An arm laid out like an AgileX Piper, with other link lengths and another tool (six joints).
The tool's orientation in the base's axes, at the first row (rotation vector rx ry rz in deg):
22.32 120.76 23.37
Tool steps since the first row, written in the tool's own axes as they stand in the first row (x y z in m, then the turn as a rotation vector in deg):
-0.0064 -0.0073 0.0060 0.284 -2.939 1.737
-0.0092 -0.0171 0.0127 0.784 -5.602 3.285
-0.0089 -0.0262 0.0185 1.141 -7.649 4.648
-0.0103 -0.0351 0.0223 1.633 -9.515 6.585
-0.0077 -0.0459 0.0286 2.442 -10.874 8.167
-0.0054 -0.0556 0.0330 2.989 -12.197 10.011
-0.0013 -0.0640 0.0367 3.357 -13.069 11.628
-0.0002 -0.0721 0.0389 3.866 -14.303 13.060
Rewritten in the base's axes. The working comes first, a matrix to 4 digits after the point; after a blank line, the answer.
The tool's axes in the first row as the columns of a matrix, in the base's axes (used below as rounded here):
-0.5235 0.1183 0.8437
0.4245 0.8948 0.1380
-0.7387 0.4304 -0.5187

0.0075 -0.0084 -0.0015 0.969 -2.270 -2.376
0.0135 -0.0175 -0.0072 1.698 -4.227 -4.694
0.0172 -0.0247 -0.0143 2.419 -5.719 -6.546
0.0201 -0.0327 -0.0191 3.575 -6.912 -8.717
0.0227 -0.0404 -0.0289 4.326 -7.566 -10.720
0.0241 -0.0475 -0.0371 5.439 -8.264 -12.650
0.0241 -0.0528 -0.0456 6.507 -8.664 -14.136
0.0244 -0.0592 -0.0511 7.303 -9.355 -15.786

